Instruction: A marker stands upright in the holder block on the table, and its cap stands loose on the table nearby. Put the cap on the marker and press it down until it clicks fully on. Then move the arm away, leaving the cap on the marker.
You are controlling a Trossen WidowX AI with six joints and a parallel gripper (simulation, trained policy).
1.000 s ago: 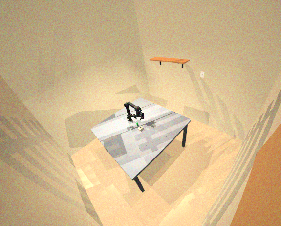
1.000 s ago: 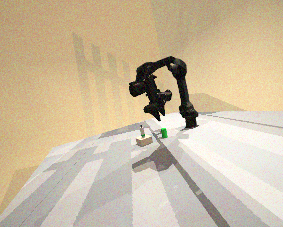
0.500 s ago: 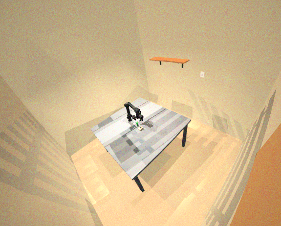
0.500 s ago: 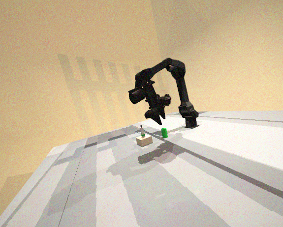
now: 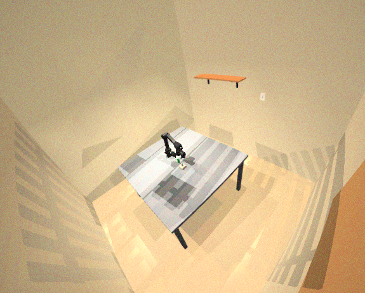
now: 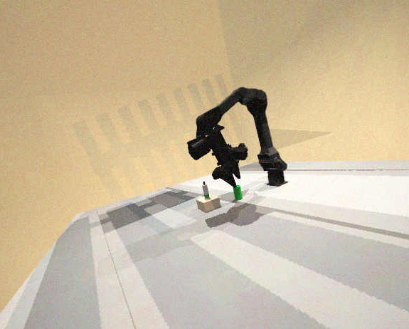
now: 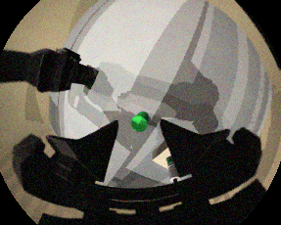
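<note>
The green cap lies 1 cm to the right of my gripper tip and 4 cm below it. The rest, counted from my gripper tip: tan holder block (12 cm ahead, 4 cm to the right, 5 cm below).
</note>
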